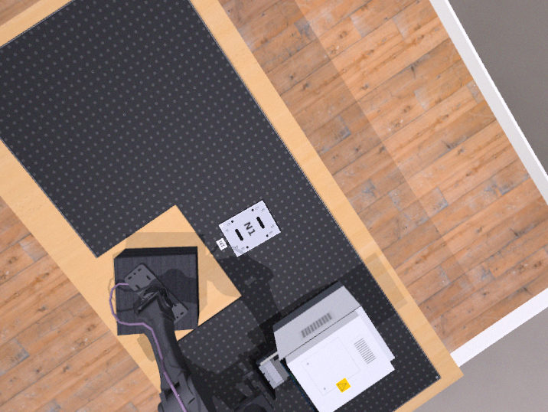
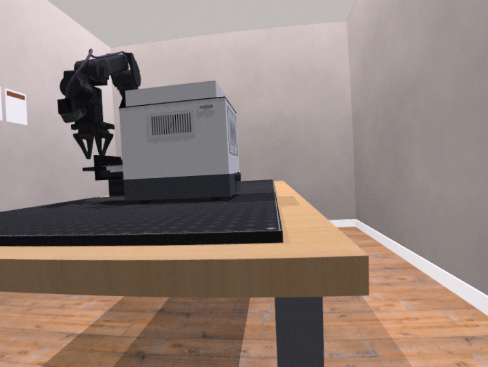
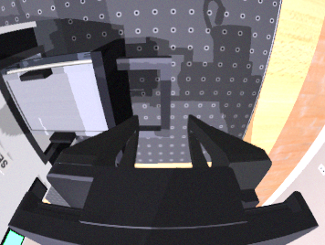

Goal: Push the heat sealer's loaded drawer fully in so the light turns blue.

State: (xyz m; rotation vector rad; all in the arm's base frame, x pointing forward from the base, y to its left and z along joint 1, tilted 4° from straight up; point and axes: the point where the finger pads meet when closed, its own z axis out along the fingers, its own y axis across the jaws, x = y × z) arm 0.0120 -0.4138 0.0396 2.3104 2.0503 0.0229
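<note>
Now: the sealer drawer 11 cm ahead of my hand, 5 cm below it and 1 cm to the right of it. From my hand the other things lie so: tag (39 cm to the left, 21 cm ahead, 14 cm below).
</note>
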